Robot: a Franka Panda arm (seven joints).
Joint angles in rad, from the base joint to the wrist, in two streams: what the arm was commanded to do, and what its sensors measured. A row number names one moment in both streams.
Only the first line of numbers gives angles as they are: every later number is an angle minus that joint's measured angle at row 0.
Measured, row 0: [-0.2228 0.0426 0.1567 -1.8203 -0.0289 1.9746 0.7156]
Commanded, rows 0 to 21: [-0.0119 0.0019 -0.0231 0.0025 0.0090 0.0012 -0.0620]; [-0.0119 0.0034 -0.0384 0.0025 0.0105 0.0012 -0.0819]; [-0.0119 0.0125 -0.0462 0.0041 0.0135 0.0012 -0.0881]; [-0.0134 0.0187 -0.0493 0.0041 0.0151 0.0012 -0.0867]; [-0.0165 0.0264 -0.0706 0.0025 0.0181 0.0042 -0.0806]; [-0.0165 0.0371 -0.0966 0.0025 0.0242 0.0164 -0.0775]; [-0.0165 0.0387 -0.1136 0.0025 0.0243 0.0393 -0.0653]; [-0.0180 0.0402 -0.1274 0.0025 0.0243 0.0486 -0.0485]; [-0.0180 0.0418 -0.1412 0.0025 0.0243 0.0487 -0.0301]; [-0.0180 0.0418 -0.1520 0.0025 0.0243 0.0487 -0.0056]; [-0.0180 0.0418 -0.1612 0.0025 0.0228 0.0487 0.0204]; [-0.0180 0.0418 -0.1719 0.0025 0.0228 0.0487 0.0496]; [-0.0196 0.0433 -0.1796 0.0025 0.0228 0.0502 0.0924]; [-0.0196 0.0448 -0.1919 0.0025 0.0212 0.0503 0.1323]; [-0.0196 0.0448 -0.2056 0.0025 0.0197 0.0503 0.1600]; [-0.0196 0.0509 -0.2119 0.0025 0.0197 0.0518 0.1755]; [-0.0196 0.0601 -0.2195 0.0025 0.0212 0.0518 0.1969]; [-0.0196 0.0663 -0.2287 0.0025 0.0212 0.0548 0.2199]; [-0.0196 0.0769 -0.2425 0.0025 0.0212 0.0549 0.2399]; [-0.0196 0.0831 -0.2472 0.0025 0.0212 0.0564 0.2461]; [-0.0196 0.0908 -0.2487 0.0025 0.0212 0.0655 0.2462]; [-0.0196 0.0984 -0.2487 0.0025 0.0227 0.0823 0.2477]
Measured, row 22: [-0.0197 0.0749 -0.2430 -0.0001 0.0043 0.0429 0.2234]
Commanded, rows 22 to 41: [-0.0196 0.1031 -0.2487 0.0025 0.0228 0.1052 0.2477]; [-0.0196 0.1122 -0.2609 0.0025 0.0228 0.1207 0.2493]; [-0.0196 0.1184 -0.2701 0.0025 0.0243 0.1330 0.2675]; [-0.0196 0.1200 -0.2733 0.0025 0.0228 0.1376 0.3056]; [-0.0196 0.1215 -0.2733 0.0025 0.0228 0.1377 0.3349]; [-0.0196 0.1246 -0.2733 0.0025 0.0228 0.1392 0.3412]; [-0.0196 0.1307 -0.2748 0.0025 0.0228 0.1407 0.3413]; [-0.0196 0.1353 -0.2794 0.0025 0.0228 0.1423 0.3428]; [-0.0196 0.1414 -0.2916 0.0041 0.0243 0.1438 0.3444]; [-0.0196 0.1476 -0.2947 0.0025 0.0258 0.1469 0.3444]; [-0.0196 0.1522 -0.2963 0.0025 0.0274 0.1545 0.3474]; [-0.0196 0.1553 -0.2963 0.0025 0.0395 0.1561 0.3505]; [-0.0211 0.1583 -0.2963 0.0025 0.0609 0.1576 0.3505]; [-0.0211 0.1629 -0.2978 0.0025 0.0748 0.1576 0.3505]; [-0.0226 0.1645 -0.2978 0.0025 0.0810 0.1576 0.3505]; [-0.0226 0.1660 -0.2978 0.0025 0.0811 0.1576 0.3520]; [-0.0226 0.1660 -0.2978 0.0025 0.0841 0.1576 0.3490]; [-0.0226 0.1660 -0.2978 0.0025 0.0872 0.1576 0.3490]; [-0.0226 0.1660 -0.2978 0.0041 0.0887 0.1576 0.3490]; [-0.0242 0.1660 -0.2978 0.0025 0.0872 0.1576 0.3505]
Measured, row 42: [-0.0201 0.1616 -0.2968 -0.0001 0.0727 0.1405 0.3384]
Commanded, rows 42 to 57: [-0.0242 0.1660 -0.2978 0.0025 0.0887 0.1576 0.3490]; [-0.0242 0.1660 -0.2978 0.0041 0.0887 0.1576 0.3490]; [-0.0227 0.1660 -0.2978 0.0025 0.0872 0.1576 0.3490]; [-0.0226 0.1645 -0.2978 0.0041 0.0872 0.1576 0.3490]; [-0.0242 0.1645 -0.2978 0.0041 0.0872 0.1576 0.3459]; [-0.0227 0.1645 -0.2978 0.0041 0.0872 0.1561 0.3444]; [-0.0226 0.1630 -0.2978 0.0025 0.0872 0.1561 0.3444]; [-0.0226 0.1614 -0.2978 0.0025 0.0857 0.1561 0.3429]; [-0.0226 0.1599 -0.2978 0.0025 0.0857 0.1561 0.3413]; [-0.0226 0.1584 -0.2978 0.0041 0.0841 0.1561 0.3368]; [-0.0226 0.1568 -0.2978 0.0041 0.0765 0.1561 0.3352]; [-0.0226 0.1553 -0.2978 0.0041 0.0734 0.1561 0.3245]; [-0.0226 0.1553 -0.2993 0.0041 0.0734 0.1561 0.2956]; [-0.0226 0.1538 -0.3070 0.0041 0.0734 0.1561 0.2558]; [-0.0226 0.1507 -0.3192 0.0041 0.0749 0.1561 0.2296]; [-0.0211 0.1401 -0.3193 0.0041 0.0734 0.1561 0.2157]
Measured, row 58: [-0.0201 0.1606 -0.3023 0.0044 0.0736 0.1412 0.2855]
